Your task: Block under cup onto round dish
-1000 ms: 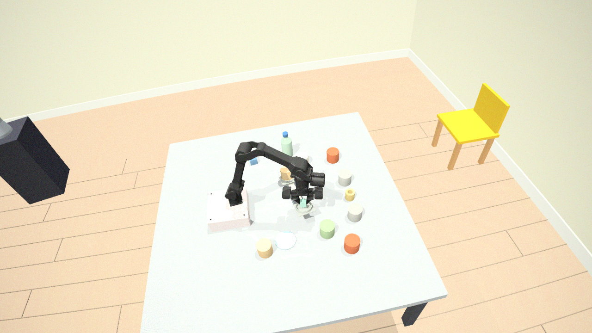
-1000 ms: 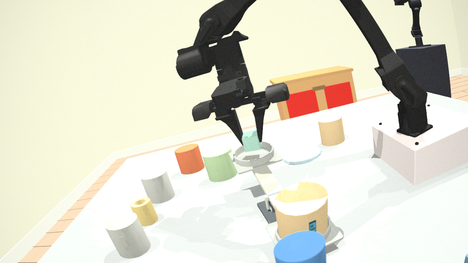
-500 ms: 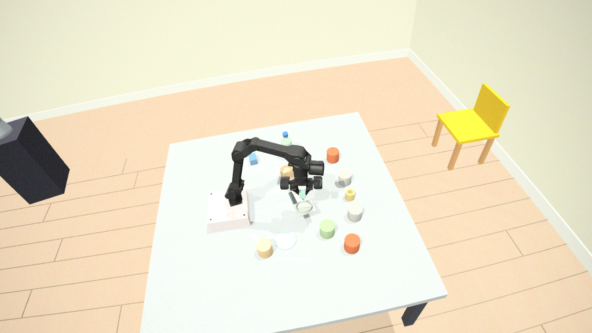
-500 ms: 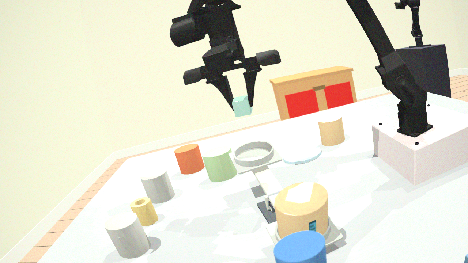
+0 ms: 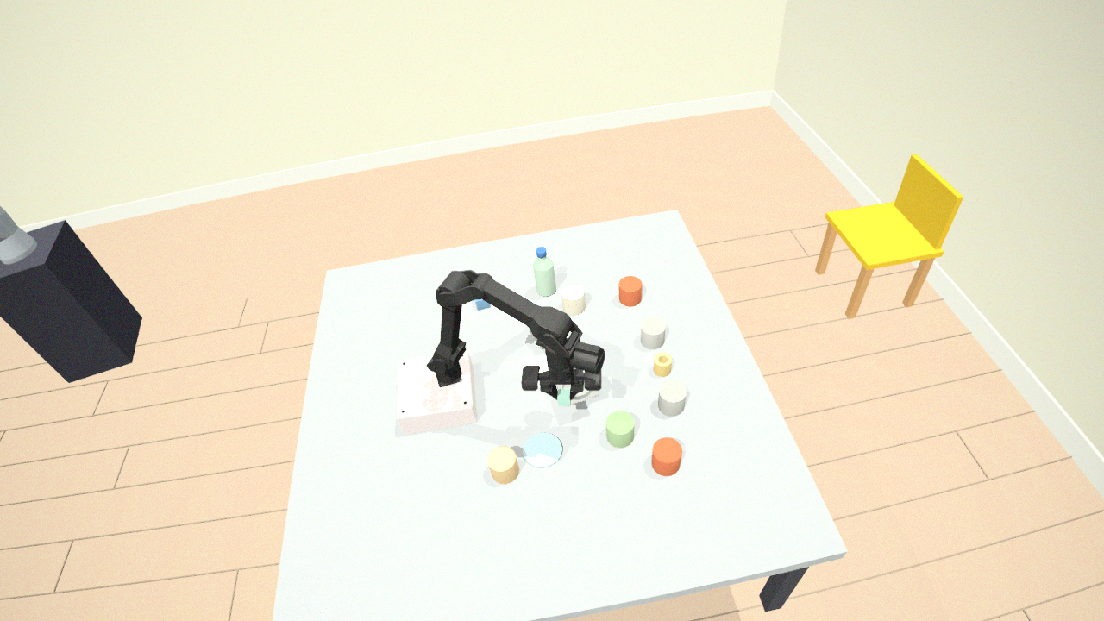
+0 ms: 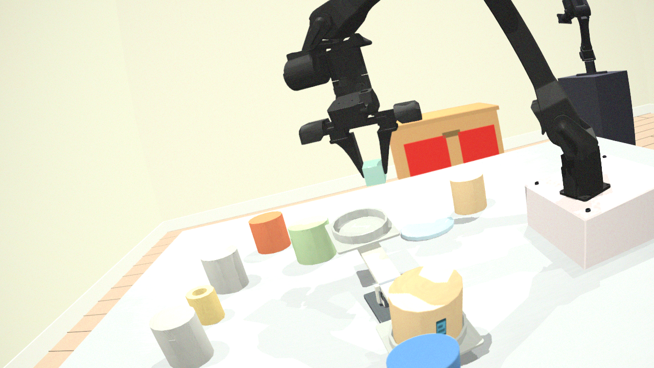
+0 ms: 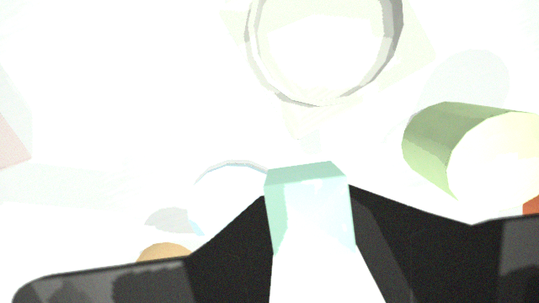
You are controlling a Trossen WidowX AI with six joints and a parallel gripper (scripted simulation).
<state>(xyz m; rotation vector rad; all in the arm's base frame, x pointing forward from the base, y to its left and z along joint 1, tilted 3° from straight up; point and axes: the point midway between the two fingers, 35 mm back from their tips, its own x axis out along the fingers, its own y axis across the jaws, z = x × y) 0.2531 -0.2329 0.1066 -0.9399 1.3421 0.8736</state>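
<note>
Now: the pale blue round dish 130 mm below my gripper tip, 90 mm behind it and 40 mm to the right of it. Round my gripper tip: green cylinder: 130 mm ahead, 90 mm below, 80 mm to the right; then balance: 180 mm to the left, 90 mm below, 50 mm ahead; then teal block: 10 mm above.
</note>
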